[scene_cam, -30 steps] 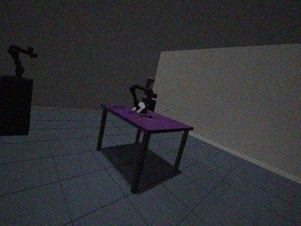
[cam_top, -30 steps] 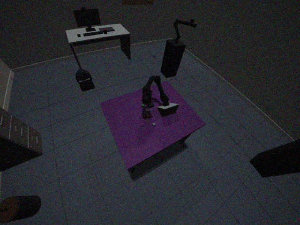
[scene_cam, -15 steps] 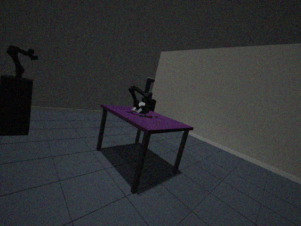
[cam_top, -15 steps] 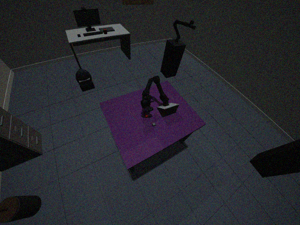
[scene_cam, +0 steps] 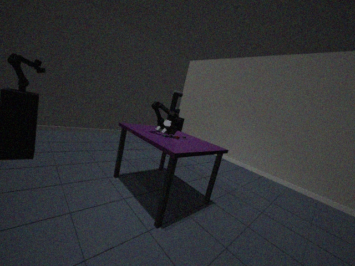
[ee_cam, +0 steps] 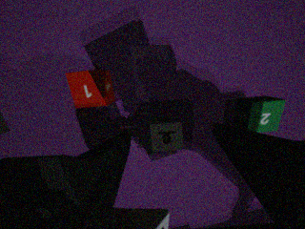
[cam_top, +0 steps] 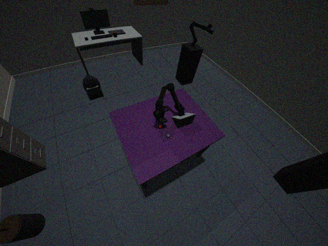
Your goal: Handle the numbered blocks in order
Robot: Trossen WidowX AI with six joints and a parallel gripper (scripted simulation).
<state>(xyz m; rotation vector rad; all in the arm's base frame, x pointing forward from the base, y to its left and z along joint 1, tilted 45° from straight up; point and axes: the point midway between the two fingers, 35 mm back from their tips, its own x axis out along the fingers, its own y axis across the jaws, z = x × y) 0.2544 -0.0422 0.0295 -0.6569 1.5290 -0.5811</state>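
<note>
Now: gripper tip 1 cm past the white block and 1 cm above it. Also, from my gripper tip: green block (9 cm to the right, 1 cm below, 1 cm ahead); then red block (8 cm to the left, 4 cm ahead, 1 cm below); then grey block (22 cm to the left, 1 cm below, 1 cm ahead).
</note>
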